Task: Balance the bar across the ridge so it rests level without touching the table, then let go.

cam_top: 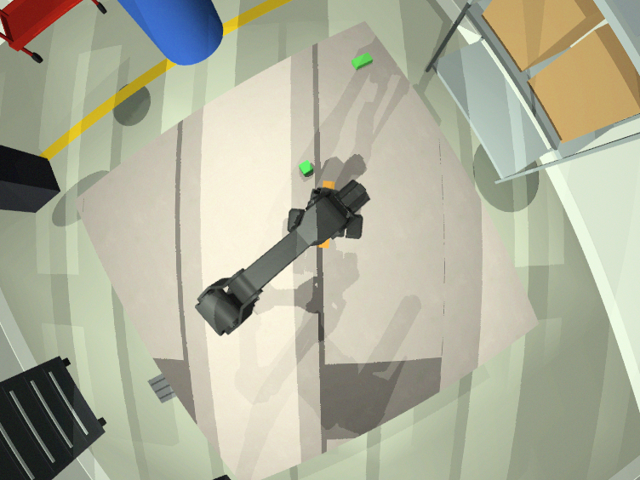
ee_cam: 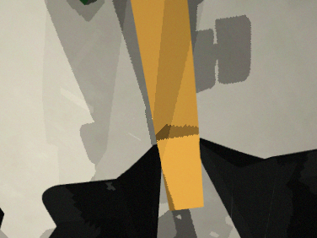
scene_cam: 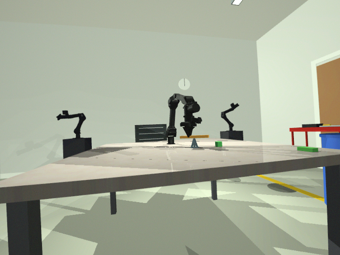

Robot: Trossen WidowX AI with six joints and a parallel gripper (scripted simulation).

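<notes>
Right now my gripper tip is 20 mm short of the orange bar and 30 mm to the right of it. Also, from my gripper tip: blue-grey ridge 20 mm ahead, 30 mm to the left, 40 mm below; then green cube 40 mm ahead, 190 mm to the left, 50 mm below; then green flat block 410 mm ahead, 440 mm to the left, 60 mm below.
</notes>
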